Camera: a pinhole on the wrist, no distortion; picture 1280 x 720 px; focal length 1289.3 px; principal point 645.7 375.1 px. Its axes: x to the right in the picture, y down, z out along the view. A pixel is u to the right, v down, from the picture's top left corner.
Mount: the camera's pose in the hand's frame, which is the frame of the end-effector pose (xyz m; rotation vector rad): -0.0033 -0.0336 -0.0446 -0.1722 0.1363 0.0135
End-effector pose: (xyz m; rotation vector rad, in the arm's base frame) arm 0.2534 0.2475 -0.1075 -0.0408 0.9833 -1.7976
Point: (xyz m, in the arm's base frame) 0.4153 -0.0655 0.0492
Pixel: 818 445
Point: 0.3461 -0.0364 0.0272
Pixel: 942 346
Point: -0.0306 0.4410 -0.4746
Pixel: behind the camera
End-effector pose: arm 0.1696 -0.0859 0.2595 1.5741 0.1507 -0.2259
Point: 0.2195 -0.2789 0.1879
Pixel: 889 35
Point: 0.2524 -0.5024 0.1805
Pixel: 809 104
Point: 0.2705 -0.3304 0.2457
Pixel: 971 360
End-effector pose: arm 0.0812 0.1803 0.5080 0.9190 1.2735 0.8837
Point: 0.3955 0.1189 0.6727
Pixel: 178 674
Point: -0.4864 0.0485 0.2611
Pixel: behind the camera
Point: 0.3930 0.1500 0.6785
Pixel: outside the picture
